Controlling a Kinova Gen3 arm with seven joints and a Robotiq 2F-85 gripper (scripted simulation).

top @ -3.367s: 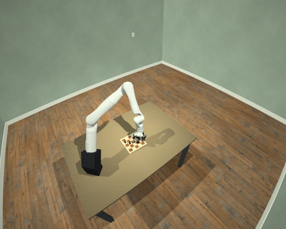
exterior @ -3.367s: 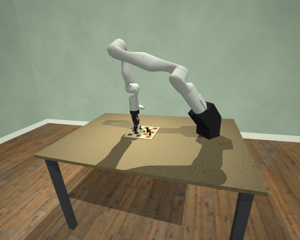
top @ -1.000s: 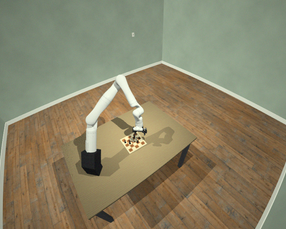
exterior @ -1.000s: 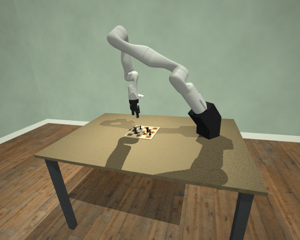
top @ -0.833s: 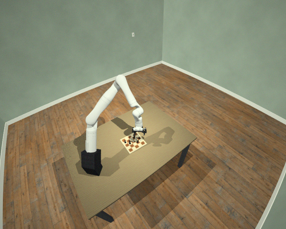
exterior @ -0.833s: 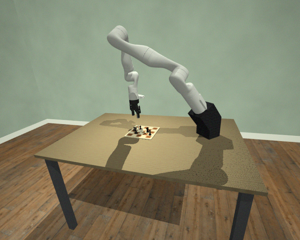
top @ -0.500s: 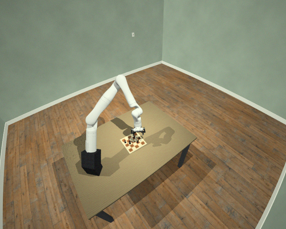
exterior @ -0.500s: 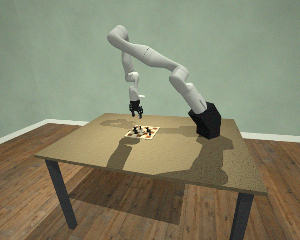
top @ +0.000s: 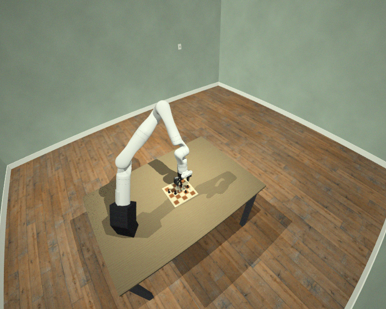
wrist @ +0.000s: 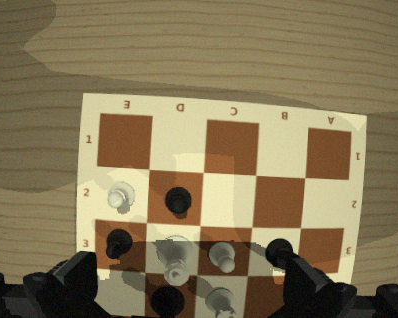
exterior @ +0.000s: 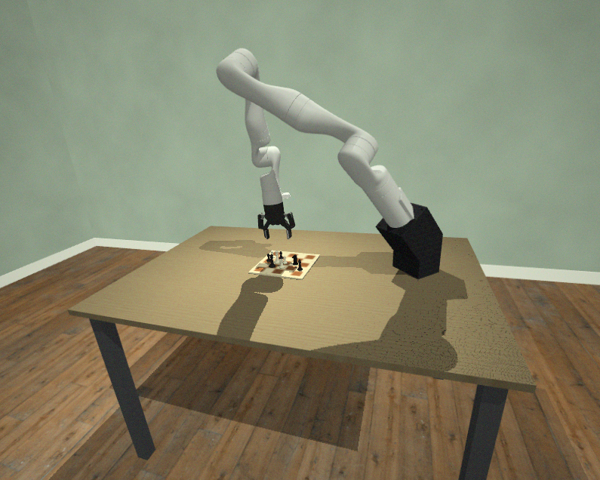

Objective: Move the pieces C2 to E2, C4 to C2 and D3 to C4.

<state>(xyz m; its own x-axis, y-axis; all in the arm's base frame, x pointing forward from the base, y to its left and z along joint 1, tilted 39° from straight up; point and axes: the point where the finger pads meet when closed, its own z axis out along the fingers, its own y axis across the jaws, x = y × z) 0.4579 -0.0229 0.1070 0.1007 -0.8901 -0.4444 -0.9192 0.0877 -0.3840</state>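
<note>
The chessboard is 10 cm below my hand, 3 cm behind it and 1 cm to the left of it. From my hand the other things lie so: black knight (9 cm below, 7 cm behind, 1 cm to the left).
</note>
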